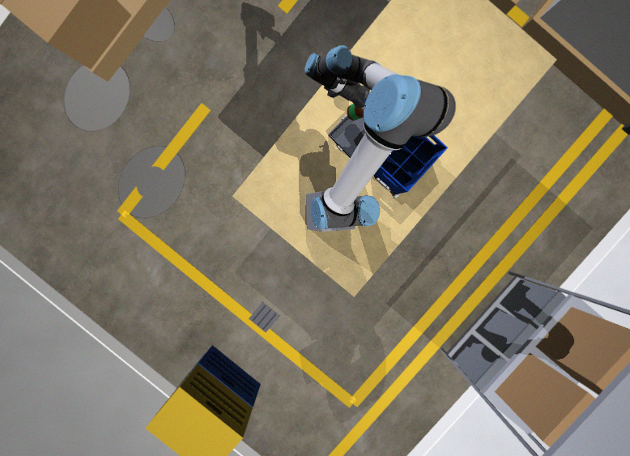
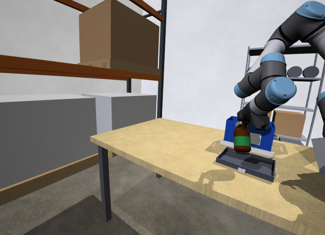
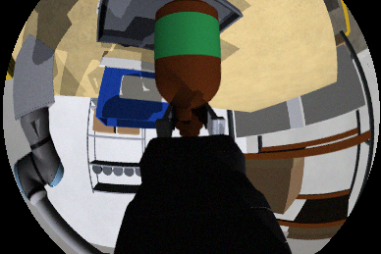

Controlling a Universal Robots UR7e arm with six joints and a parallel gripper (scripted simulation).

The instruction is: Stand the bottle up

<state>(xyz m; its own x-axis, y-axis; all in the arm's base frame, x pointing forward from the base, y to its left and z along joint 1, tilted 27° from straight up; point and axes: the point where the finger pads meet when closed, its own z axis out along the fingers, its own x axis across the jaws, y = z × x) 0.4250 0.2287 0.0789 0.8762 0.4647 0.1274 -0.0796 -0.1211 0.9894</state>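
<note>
Right now the bottle is 50 mm below my hand, 20 mm to the left of it and 10 mm behind it. The rest, counted from my hand: dark grey tray (190 mm below, 50 mm behind, 20 mm to the right); then blue crate (300 mm to the right, 120 mm below, 40 mm behind).
</note>
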